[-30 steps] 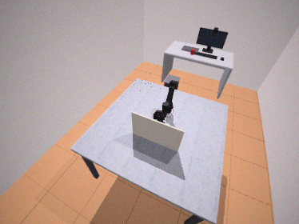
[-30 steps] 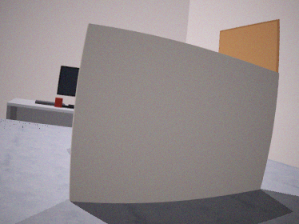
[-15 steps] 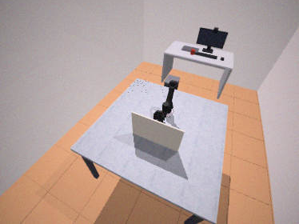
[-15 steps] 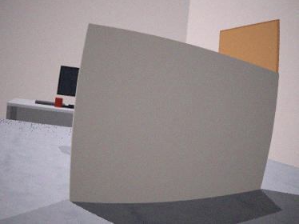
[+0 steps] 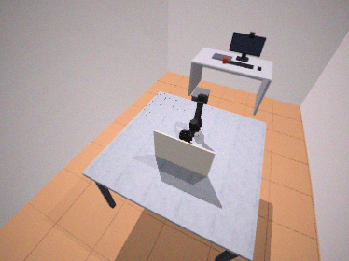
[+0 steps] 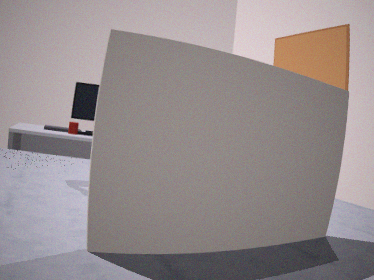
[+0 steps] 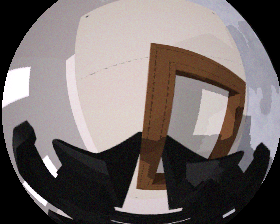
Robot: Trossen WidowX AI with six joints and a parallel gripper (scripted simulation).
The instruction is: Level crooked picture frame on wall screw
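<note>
Now: gripper tip 2 cm to the right of the brown wooden picture frame and 5 cm above it. From my gripper tip the other things lie so: wall panel: 2 cm ahead, 6 cm below.
</note>
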